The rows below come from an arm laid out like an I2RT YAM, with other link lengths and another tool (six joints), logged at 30 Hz.
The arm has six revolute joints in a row. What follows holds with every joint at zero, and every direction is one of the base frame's.
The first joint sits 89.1 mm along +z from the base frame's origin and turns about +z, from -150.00 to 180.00 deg.
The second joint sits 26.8 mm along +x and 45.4 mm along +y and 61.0 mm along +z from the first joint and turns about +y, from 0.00 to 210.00 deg.
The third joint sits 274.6 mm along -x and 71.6 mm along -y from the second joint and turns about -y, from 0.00 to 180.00 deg.
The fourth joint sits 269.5 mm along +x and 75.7 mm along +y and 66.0 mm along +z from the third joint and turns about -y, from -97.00 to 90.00 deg.
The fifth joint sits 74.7 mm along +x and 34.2 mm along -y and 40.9 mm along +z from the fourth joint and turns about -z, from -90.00 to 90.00 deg.
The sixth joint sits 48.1 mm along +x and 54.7 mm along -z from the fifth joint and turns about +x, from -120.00 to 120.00 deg.
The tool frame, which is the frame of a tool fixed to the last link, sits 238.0 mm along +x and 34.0 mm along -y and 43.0 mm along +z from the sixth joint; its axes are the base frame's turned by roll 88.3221, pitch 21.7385 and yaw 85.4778 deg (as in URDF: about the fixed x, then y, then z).
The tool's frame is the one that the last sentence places.
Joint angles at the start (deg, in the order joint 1, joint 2, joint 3, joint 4, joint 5, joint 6):
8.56 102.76 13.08 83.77 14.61 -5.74
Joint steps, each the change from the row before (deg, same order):
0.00 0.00 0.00 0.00 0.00 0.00
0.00 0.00 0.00 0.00 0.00 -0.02
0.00 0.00 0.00 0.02 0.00 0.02
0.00 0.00 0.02 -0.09 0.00 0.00
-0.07 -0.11 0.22 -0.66 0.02 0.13
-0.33 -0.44 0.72 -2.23 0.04 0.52
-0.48 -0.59 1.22 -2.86 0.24 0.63
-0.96 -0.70 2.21 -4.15 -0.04 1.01
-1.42 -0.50 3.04 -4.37 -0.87 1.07
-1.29 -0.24 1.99 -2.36 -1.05 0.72
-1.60 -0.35 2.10 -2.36 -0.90 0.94
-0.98 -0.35 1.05 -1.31 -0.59 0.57
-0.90 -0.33 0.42 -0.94 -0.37 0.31
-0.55 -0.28 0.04 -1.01 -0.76 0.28
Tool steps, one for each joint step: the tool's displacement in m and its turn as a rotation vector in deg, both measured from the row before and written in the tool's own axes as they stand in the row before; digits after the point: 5 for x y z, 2 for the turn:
0.00000 0.00000 0.00000 0.00 0.00 0.00
0.00001 0.00002 0.00000 0.00 0.00 -0.02
-0.00007 0.00009 -0.00001 -0.02 -0.01 0.03
0.00022 -0.00033 0.00011 0.06 0.03 -0.02
0.00028 -0.00153 0.00114 0.33 0.07 0.03
0.00001 -0.00519 0.00379 1.12 0.15 0.21
-0.00231 -0.00470 0.00595 1.27 -0.18 0.33
-0.00469 -0.00446 0.01058 1.57 -0.28 0.72
-0.00623 -0.00001 0.01433 1.09 -0.12 1.03
-0.00649 0.00194 0.00963 0.32 -0.13 0.90
-0.01125 0.00227 0.00997 0.33 -0.63 1.22
-0.00717 0.00151 0.00497 0.15 -0.37 0.75
-0.00661 -0.00189 0.00252 0.42 -0.40 0.40
-0.00030 -0.00394 0.00096 0.59 0.46 0.21

